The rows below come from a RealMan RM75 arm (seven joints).
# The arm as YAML. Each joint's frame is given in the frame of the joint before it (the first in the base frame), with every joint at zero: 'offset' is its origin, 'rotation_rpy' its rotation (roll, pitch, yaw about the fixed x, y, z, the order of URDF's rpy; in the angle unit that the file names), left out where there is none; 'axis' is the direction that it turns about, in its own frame. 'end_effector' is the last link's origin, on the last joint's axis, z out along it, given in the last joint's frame.
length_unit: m
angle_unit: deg
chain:
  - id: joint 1
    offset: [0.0, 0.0, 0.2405]
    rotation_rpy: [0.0, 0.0, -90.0]
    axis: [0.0, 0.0, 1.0]
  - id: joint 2
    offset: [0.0, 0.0, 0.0]
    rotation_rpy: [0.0, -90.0, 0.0]
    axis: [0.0, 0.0, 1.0]
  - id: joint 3
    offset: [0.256, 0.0, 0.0]
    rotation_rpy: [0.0, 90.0, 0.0]
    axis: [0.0, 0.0, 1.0]
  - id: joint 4
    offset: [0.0, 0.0, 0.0]
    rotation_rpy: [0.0, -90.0, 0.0]
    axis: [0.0, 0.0, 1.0]
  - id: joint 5
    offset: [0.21, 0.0, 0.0]
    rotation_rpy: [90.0, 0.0, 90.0]
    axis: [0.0, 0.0, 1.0]
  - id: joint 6
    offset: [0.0, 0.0, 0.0]
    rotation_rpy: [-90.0, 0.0, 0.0]
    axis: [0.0, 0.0, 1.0]
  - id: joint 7
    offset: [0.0, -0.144, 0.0]
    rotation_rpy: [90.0, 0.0, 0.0]
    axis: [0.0, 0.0, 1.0]
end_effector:
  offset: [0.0, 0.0, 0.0]
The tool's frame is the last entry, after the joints.
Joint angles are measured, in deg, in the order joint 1, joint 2, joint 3, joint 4, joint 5, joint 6, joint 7. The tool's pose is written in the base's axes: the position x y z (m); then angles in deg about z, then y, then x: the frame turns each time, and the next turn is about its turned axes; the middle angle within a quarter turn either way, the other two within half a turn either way. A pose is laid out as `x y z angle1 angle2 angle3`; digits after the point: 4 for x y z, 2 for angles.
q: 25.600, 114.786, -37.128, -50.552, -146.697, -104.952, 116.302
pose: 0.3317 0.2663 0.0508 -62.00 -0.51 -177.44
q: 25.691, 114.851, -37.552, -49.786, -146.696, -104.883, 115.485
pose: 0.3315 0.2652 0.0474 -61.32 -1.06 -178.09
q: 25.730, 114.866, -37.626, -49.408, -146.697, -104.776, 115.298
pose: 0.3316 0.2649 0.0461 -61.27 -1.17 -178.32
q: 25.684, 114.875, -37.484, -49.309, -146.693, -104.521, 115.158
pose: 0.3323 0.2650 0.0459 -61.28 -0.95 -178.18
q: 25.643, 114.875, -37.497, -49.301, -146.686, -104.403, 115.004
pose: 0.3327 0.2650 0.0459 -61.17 -0.91 -178.08
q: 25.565, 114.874, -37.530, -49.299, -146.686, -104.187, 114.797
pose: 0.3333 0.2649 0.0459 -61.02 -0.86 -177.89
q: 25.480, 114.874, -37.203, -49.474, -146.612, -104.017, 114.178
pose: 0.3339 0.2653 0.0469 -60.51 -0.42 -177.61
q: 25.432, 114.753, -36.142, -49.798, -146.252, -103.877, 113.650
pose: 0.3345 0.2670 0.0504 -60.19 0.94 -177.17
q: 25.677, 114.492, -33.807, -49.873, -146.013, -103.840, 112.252
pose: 0.3352 0.2700 0.0561 -59.40 3.20 -176.68
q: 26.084, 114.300, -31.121, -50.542, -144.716, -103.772, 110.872
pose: 0.3329 0.2763 0.0641 -57.91 6.80 -175.92
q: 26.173, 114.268, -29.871, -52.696, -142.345, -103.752, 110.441
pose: 0.3276 0.2839 0.0740 -55.85 10.22 -174.45
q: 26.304, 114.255, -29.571, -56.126, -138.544, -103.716, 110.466
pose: 0.3169 0.2947 0.0871 -52.32 14.02 -172.24
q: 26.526, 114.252, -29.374, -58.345, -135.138, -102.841, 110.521
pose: 0.3078 0.3045 0.0968 -49.32 17.47 -170.13
